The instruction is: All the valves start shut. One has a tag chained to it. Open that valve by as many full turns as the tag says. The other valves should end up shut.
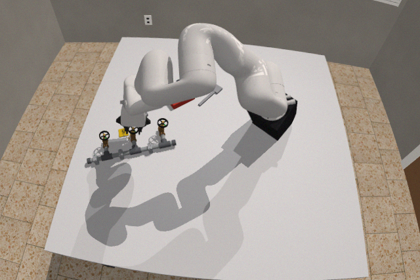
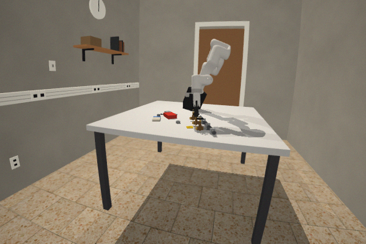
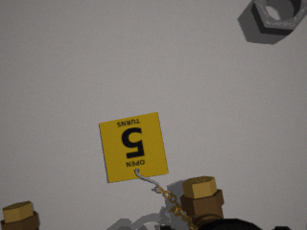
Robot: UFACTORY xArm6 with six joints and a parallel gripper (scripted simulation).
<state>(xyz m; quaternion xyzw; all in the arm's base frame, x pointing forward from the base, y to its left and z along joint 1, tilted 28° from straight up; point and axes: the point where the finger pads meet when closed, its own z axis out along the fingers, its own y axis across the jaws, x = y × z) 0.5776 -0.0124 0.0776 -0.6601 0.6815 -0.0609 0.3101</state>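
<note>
Now: hand 80 mm above the yellow tag, 60 mm short of it and 30 mm to the left of it. Also, from my hand: red box (230 mm to the right, 200 mm behind, 70 mm below); grey nut (140 mm to the right, 80 mm below, 30 mm behind); blue block (320 mm to the right, 80 mm below, 80 mm behind).
</note>
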